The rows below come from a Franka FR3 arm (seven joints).
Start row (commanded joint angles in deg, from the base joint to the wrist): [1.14, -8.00, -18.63, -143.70, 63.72, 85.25, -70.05]
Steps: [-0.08, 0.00, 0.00, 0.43, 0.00, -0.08, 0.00]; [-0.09, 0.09, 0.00, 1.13, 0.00, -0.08, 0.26]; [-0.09, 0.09, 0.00, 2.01, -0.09, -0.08, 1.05]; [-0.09, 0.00, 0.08, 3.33, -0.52, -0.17, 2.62]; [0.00, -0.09, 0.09, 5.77, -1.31, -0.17, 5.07]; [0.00, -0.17, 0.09, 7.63, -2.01, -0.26, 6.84]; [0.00, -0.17, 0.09, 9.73, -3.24, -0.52, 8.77]
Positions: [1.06, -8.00, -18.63, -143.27, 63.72, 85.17, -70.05]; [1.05, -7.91, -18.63, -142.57, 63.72, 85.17, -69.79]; [1.05, -7.91, -18.63, -141.69, 63.63, 85.17, -69.00]; [1.05, -8.00, -18.55, -140.37, 63.20, 85.08, -67.43]; [1.14, -8.09, -18.54, -137.93, 62.41, 85.08, -64.98]; [1.14, -8.17, -18.54, -136.07, 61.71, 84.99, -63.21]; [1.14, -8.17, -18.54, -133.97, 60.48, 84.73, -61.28]
